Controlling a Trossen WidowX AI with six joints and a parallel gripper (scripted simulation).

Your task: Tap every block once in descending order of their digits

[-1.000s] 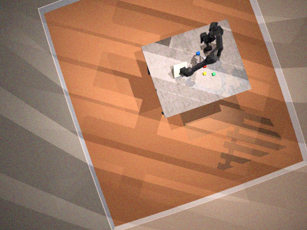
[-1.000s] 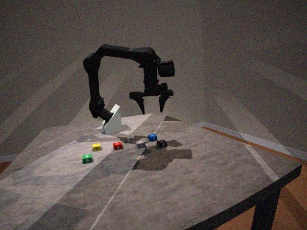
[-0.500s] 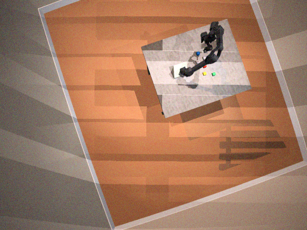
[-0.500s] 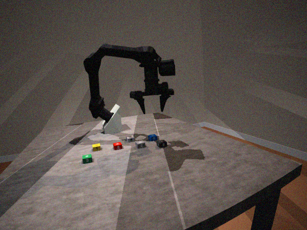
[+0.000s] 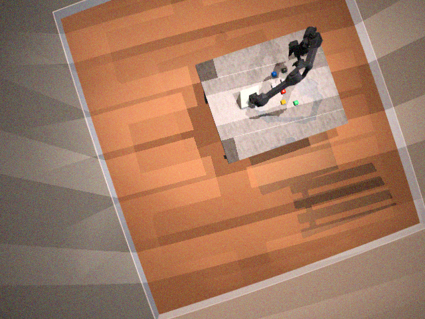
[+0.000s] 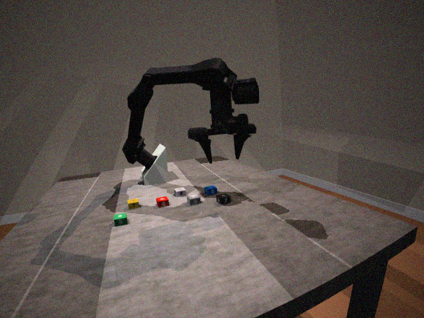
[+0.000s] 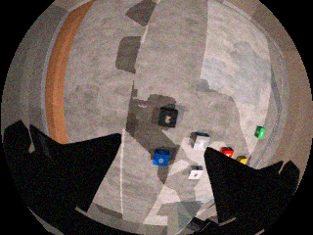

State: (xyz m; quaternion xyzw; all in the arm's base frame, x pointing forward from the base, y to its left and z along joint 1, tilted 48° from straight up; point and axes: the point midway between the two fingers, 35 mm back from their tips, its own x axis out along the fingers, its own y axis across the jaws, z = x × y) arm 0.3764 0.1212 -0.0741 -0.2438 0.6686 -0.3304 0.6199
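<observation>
Now: the grey block 11 cm below my gripper tip, 8 cm to the right of it and 5 cm behind it. Round my gripper tip: black block: 11 cm below, 1 cm to the right; then blue block: 11 cm below, 10 cm behind; then white block: 14 cm behind, 11 cm below, 10 cm to the right.
</observation>
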